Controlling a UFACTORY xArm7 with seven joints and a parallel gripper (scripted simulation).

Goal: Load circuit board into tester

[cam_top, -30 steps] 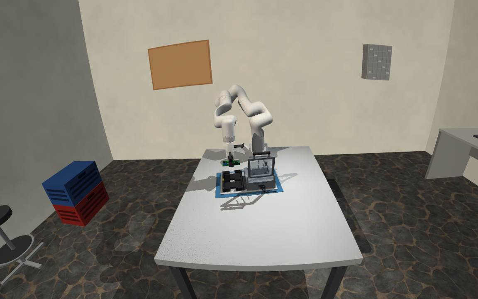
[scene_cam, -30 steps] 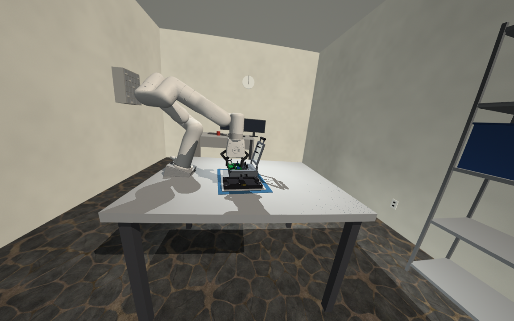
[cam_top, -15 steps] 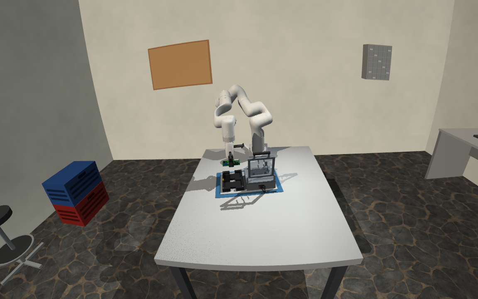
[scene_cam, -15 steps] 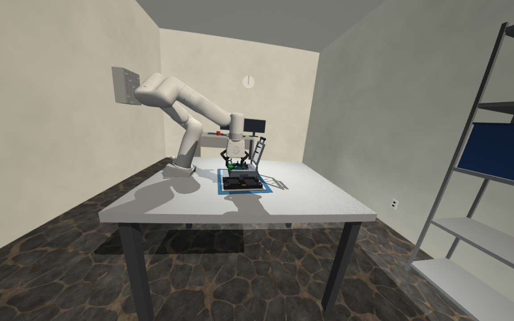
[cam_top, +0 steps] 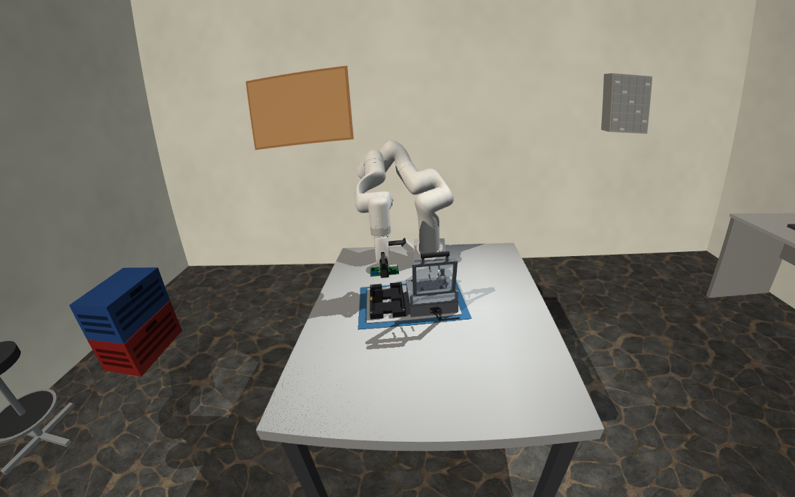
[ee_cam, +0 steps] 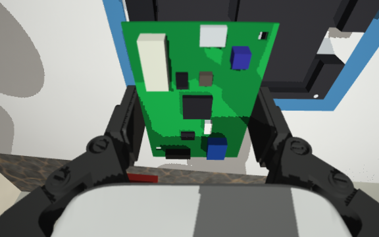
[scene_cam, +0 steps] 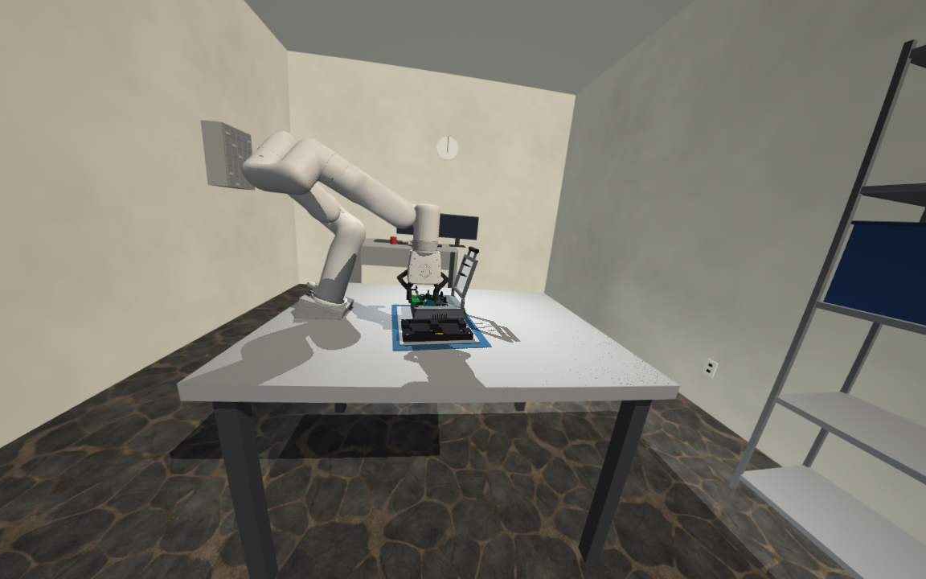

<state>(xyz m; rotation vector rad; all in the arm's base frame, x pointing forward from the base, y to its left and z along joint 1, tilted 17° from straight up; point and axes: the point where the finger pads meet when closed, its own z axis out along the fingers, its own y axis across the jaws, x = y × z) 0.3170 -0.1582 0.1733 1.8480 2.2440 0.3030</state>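
Right now the tester plate is 190 mm to the left of my hand, 50 mm below it and 30 mm ahead of it. Also, from my hand: green circuit board (right at my hand); lid (200 mm to the left, 150 mm ahead, 60 mm above); black latch hook (220 mm to the left, 50 mm behind, 40 mm below).
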